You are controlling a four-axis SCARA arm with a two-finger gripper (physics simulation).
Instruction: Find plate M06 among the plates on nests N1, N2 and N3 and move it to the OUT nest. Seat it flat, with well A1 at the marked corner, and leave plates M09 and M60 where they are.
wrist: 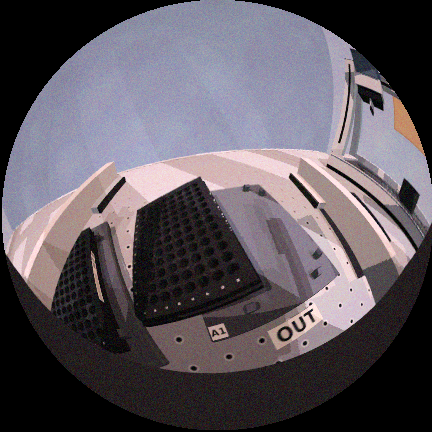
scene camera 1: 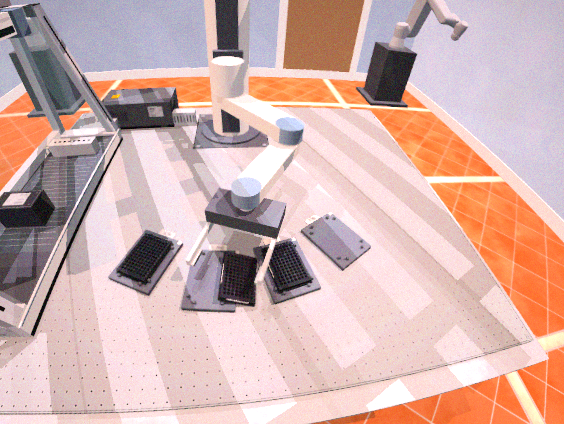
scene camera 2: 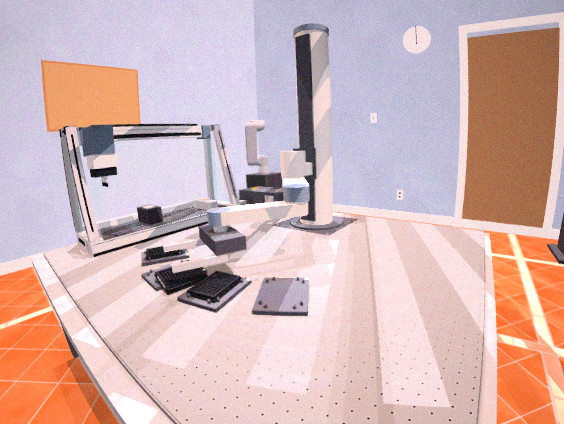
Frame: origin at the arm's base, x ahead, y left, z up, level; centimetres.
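Seen in the pictures: gripper, between the fingertips: point(wrist: 205, 162) point(scene camera 1: 222, 273) point(scene camera 2: 167, 258); arm's base, origin of its link: point(scene camera 1: 231, 131) point(scene camera 2: 316, 224).
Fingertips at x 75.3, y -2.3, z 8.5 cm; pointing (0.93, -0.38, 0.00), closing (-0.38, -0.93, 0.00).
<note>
Offsets run from my fingertips to a thing's top centre. "spot": to the spot under its first point.
A black plate @(dx -1.6, dy +3.4, dz -3.0 cm) point(scene camera 1: 238, 278) point(scene camera 2: 181, 280) point(wrist: 190, 250) lies off-centre on the OUT nest @(dx -2.6, dy -3.0, dz -5.0 cm) point(scene camera 1: 204, 287) point(scene camera 2: 150, 279) point(wrist: 250, 220), overhanging the side toward the neighbouring nest. It looks slightly tilted, and much of the nest is bare. The A1 mark is at the nest's near corner in the wrist view. My gripper point(scene camera 1: 225, 270) point(wrist: 205, 162) is open above this plate and nest, with nothing between its fingers. Other black plates sit on the left nest, a plate @(dx -9.2, dy -19.9, dz -4.6 cm) point(scene camera 1: 146, 256) point(scene camera 2: 157, 251), and on the right nest, a plate @(dx -4.3, dy +15.0, dz -4.6 cm) point(scene camera 1: 286, 265) point(scene camera 2: 217, 286) point(wrist: 75, 295). No plate number is readable.
A bare nest @(dx -12.3, dy +30.6, dz -5.0 cm) point(scene camera 1: 335, 240) point(scene camera 2: 281, 296) lies at the right of the row. The right plate's nest @(spot: dx +2.3, dy +19.3, dz -6.0 cm) point(scene camera 1: 307, 288) is close beside the overhanging plate. A gantry frame with a deck holding a black block @(spot: dx -18.9, dy -51.1, dz +4.4 cm) point(scene camera 1: 25, 208) point(scene camera 2: 149, 214) stands at the left; a dark box @(spot: dx -78.8, dy -34.3, dz +2.4 cm) point(scene camera 1: 142, 107) is behind.
</note>
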